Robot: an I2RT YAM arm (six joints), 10 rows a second.
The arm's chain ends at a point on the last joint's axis. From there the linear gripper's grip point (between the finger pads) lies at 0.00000 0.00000 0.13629 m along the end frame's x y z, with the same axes.
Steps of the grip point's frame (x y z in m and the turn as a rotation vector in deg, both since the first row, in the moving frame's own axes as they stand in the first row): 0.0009 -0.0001 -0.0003 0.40 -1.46 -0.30; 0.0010 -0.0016 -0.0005 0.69 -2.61 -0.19; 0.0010 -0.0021 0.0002 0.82 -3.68 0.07; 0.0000 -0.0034 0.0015 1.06 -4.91 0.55; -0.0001 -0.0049 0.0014 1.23 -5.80 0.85
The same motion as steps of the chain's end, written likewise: 0.0044 0.0008 -0.0003 0.40 -1.46 -0.30; 0.0072 0.0000 -0.0003 0.69 -2.61 -0.19; 0.0097 -0.0001 0.0005 0.82 -3.68 0.07; 0.0117 -0.0008 0.0020 1.06 -4.91 0.55; 0.0136 -0.0019 0.0021 1.23 -5.80 0.85
